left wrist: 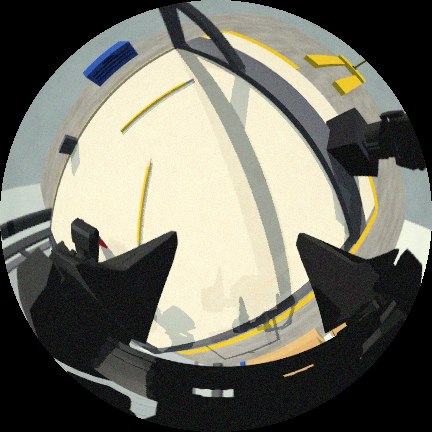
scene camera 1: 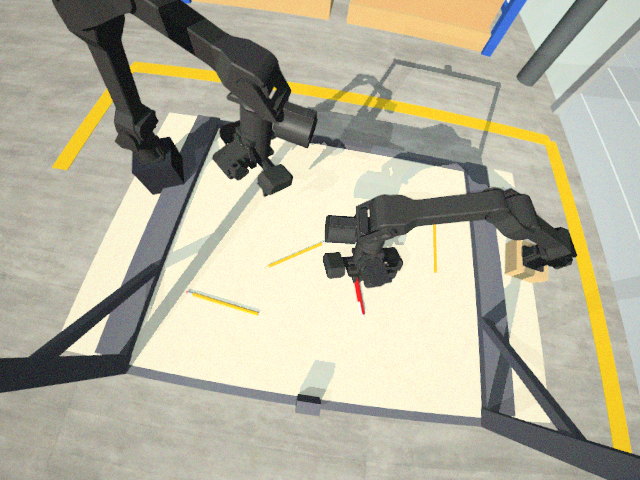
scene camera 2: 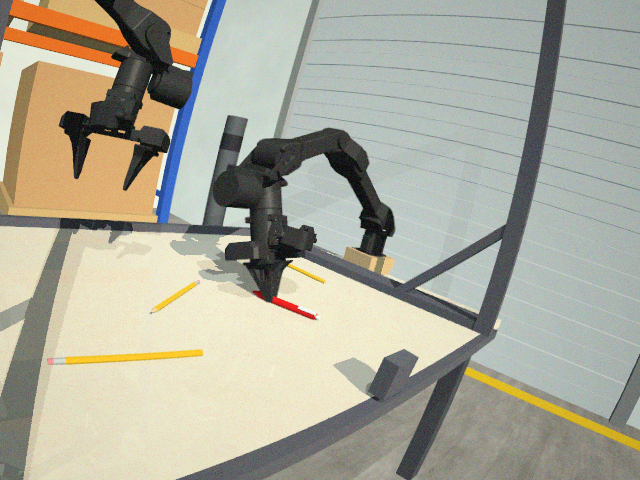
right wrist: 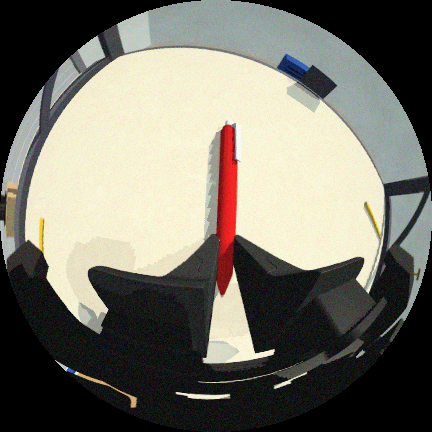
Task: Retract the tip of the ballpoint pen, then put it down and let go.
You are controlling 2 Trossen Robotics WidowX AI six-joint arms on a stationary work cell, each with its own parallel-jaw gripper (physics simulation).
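Where they show: left gripper, between the fingertips: (left wrist: 240, 238) (scene camera 1: 254, 182) (scene camera 2: 99, 184); right gripper, between the fingertips: (left wrist: 98, 237) (scene camera 1: 355, 281) (scene camera 2: 271, 301) (right wrist: 224, 239); left arm's base, origin of its link: (left wrist: 368, 140) (scene camera 1: 151, 153); right arm's base, origin of its link: (scene camera 1: 532, 258) (scene camera 2: 371, 252).
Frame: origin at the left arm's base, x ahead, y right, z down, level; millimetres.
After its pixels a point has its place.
A red ballpoint pen (scene camera 1: 359, 297) @(x 436, y 485, z 94 mm) (scene camera 2: 294, 306) @(x 433, y 487, z 95 mm) (right wrist: 228, 190) @(x 440, y 474, z 94 mm) with a white clip lies at or just above the table top. In the right wrist view its light button end points away from the gripper and its tapered tip end is between the fingers; a tiny grey point seems to show there. A bit of the pen (left wrist: 103, 243) @(x 443, y 414, z 99 mm) shows in the left wrist view. My right gripper (scene camera 2: 268, 298) @(x 443, y 442, z 105 mm) (right wrist: 224, 239) @(x 443, y 442, z 105 mm) points down and is shut on the pen near the tip end. My left gripper (scene camera 2: 101, 184) @(x 249, y 184, z -42 mm) (left wrist: 240, 238) @(x 249, y 184, z -42 mm) is open and empty, high above the table's far left part.
Yellow pencils lie on the table: one (scene camera 1: 295, 254) @(x 309, y 332, z 99 mm) (scene camera 2: 175, 298) @(x 298, y 337, z 103 mm) left of the pen, one (scene camera 1: 223, 302) @(x 108, y 408, z 99 mm) (scene camera 2: 129, 357) @(x 100, y 409, z 101 mm) farther left, one (scene camera 1: 434, 248) @(x 695, y 413, z 101 mm) (scene camera 2: 308, 274) @(x 686, y 434, z 102 mm) to the right. A dark block (scene camera 1: 308, 404) @(x 251, y 669, z 50 mm) (scene camera 2: 393, 374) @(x 222, y 673, z 63 mm) stands at the front edge. Dark frame bars border the table.
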